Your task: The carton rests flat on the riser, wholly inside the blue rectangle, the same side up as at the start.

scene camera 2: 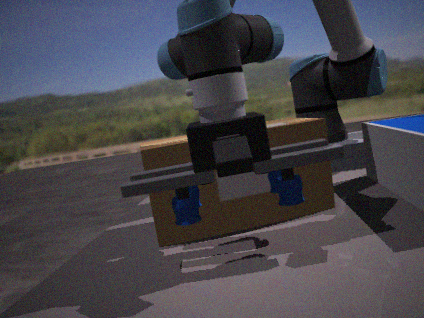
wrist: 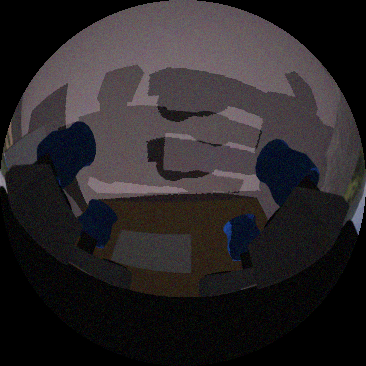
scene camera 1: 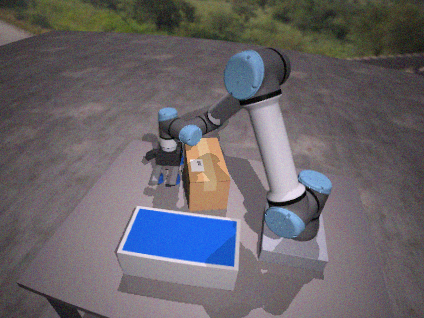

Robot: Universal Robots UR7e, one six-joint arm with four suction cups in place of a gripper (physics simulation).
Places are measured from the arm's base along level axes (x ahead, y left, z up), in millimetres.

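Pixels of known places: end effector, tool point: [scene camera 2: 238, 204] [wrist: 170, 194] [scene camera 1: 170, 171].
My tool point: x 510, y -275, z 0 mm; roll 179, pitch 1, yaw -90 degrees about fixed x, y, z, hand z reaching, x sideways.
Note:
For each thing: its top centre in the pictures, then the offset to it from my tool point. Level surfaces: height alone.
- brown carton, middle of its top: [wrist: 159, 307] [scene camera 2: 227, 131] [scene camera 1: 205, 157] 93 mm up, 150 mm back, 7 mm left
- riser, middle of its top: [scene camera 1: 182, 235] 57 mm up, 97 mm back, 394 mm left
- blue rectangle, middle of its top: [scene camera 1: 182, 235] 57 mm up, 97 mm back, 394 mm left
- table, its level: 63 mm down
The brown carton [scene camera 1: 209, 194] [scene camera 2: 240, 220] [wrist: 207, 215] stands upright on the table behind the riser [scene camera 1: 175, 273] [scene camera 2: 395, 165], with tape and a white label on its top in scene camera 1. The blue rectangle [scene camera 1: 180, 237] [scene camera 2: 405, 123] covers most of the riser's top, and the carton is off it. My gripper [scene camera 1: 169, 179] [scene camera 2: 237, 195] [wrist: 175, 192] is open, its blue cups pointing down beside the carton's long side that bears a pale label. The cups are below the carton's top and above the table. Whether the rear cups touch the carton is unclear.
The arm's base block [scene camera 1: 295, 250] stands on the table [scene camera 1: 90, 235] to the right of the riser in scene camera 1. The forearm [scene camera 1: 224, 111] reaches over behind the carton. The table's front left corner shows in scene camera 1.

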